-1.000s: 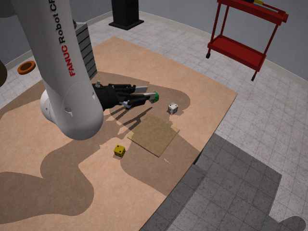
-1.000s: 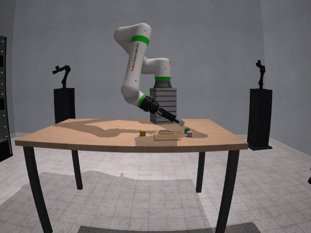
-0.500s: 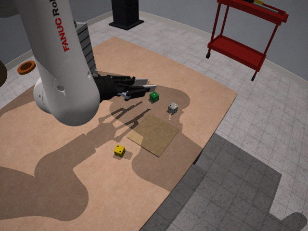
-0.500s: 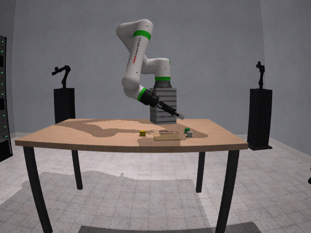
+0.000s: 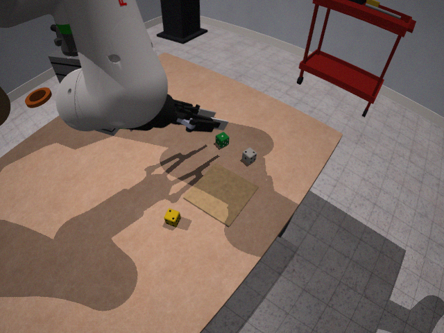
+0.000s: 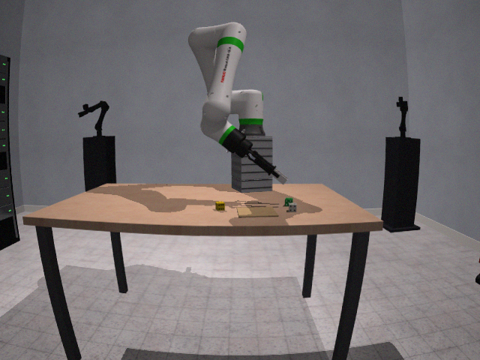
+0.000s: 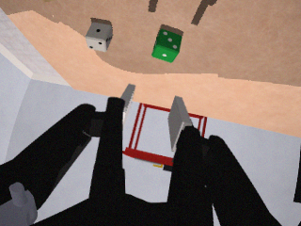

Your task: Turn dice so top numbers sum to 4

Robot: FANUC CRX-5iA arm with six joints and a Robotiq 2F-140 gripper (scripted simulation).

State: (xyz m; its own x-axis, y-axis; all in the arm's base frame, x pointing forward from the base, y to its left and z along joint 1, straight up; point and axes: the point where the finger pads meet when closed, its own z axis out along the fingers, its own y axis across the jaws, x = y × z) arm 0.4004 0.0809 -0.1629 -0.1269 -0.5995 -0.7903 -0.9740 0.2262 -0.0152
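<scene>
My gripper is now 10 cm above the green die, 4 cm to the right of it and 1 cm short of it. From my hand the other things lie so: white die 10 cm below, 10 cm ahead, 4 cm to the left; then yellow die 24 cm to the right, 10 cm below, 6 cm ahead; then tan mat 12 cm below, 11 cm ahead, 10 cm to the right.
</scene>
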